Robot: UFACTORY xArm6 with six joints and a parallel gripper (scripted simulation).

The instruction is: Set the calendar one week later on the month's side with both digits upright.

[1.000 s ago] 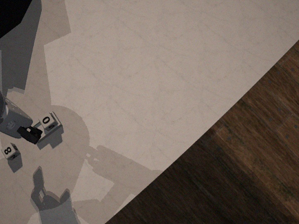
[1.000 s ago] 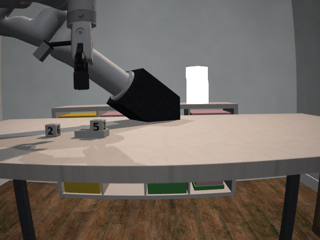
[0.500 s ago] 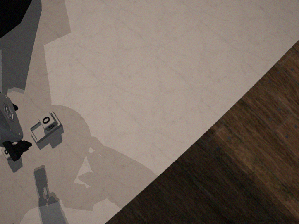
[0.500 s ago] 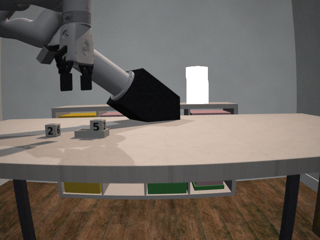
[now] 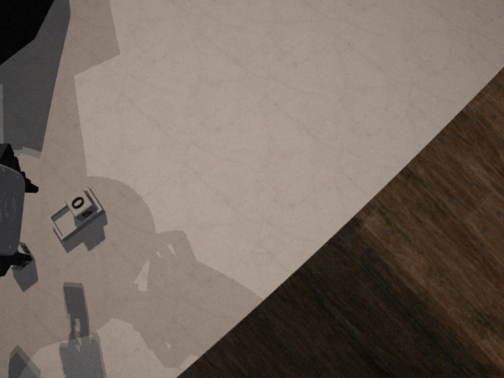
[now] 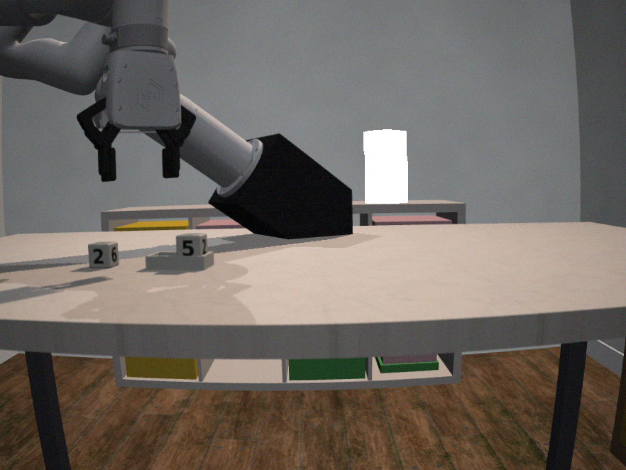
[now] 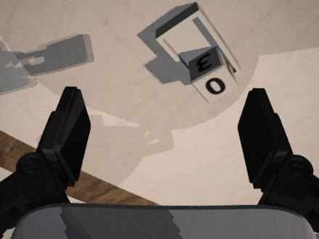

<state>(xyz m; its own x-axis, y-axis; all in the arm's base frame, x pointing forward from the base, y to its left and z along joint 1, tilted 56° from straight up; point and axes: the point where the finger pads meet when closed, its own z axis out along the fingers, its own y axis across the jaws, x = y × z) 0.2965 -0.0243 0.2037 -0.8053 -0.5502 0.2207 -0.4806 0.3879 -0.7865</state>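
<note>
Now: the white cube 11 cm below my hand, 6 cm to the right of it and 3 cm behind it. Round my hand: grey tray: 11 cm below, 5 cm to the left, 1 cm ahead.
</note>
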